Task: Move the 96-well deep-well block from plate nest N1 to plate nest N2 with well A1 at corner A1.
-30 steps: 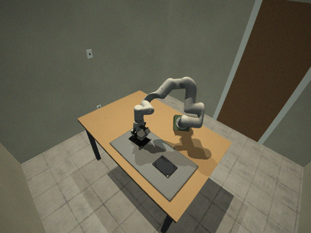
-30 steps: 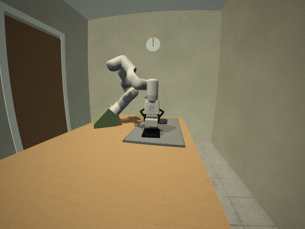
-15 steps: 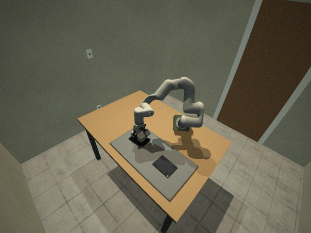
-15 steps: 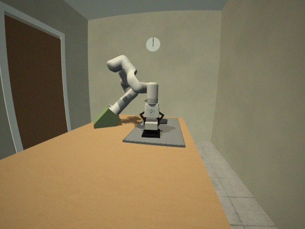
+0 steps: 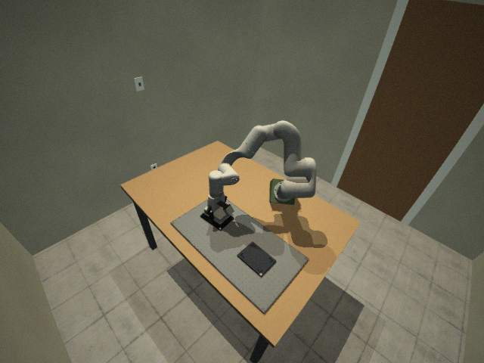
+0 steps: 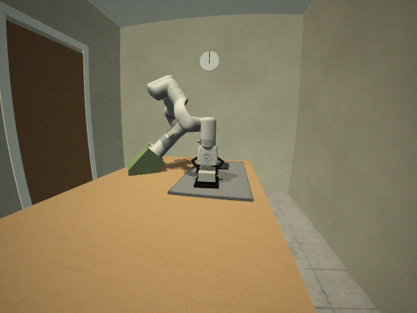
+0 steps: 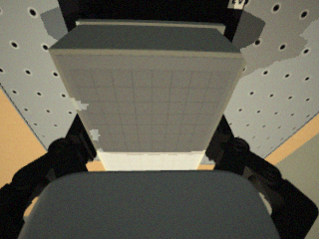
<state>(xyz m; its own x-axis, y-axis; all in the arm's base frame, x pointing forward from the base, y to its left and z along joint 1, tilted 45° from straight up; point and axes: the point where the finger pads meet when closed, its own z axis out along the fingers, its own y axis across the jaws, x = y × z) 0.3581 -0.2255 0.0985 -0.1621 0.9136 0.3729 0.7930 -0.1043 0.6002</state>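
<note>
Right now my hand is right at the 96-well deep-well block.
</note>
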